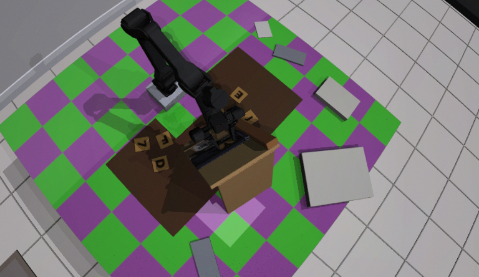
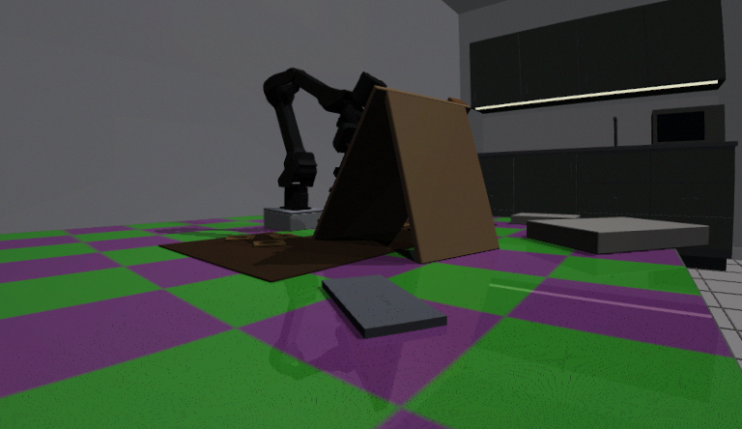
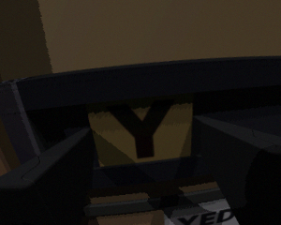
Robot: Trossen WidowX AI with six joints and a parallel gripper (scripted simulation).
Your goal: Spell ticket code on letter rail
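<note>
Now: the white ticket 70 mm behind my gripper tip, 30 mm to the right of it and 80 mm below it. From my gripper tip the other things lie so: brown mat: 150 mm behind, 40 mm to the left, 160 mm below; letter tile: right at my gripper tip; pale card: 280 mm behind, 600 mm to the left, 160 mm below.
</note>
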